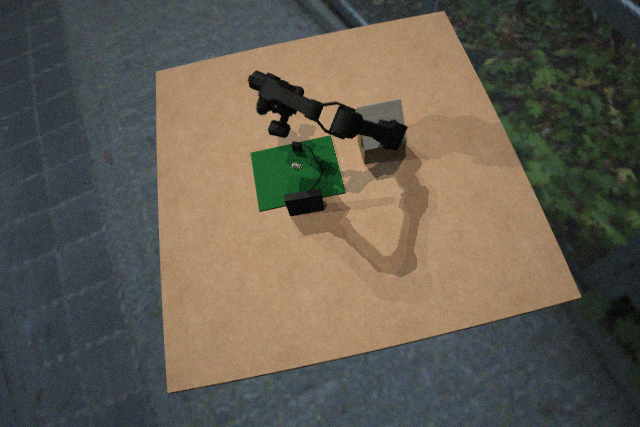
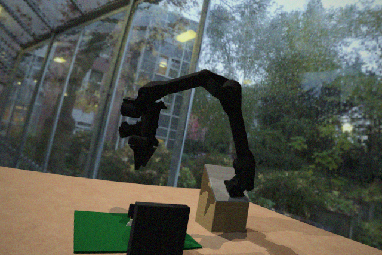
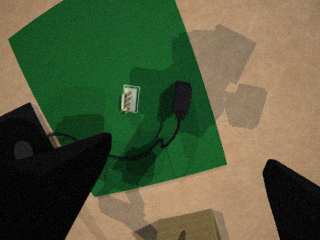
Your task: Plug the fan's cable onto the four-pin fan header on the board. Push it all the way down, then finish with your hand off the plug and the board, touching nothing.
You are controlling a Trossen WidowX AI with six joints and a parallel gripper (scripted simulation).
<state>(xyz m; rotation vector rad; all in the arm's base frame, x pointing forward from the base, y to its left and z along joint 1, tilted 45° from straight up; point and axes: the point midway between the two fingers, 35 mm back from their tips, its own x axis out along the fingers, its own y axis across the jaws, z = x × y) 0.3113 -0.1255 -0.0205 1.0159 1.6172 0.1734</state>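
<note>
My gripper tip is now 14 cm above the black fan plug. The rest, counted from my gripper tip: green board (2 cm ahead, 9 cm to the left, 17 cm below); black fan (2 cm ahead, 24 cm to the left, 10 cm below); pale four-pin header (1 cm ahead, 7 cm to the left, 16 cm below).
</note>
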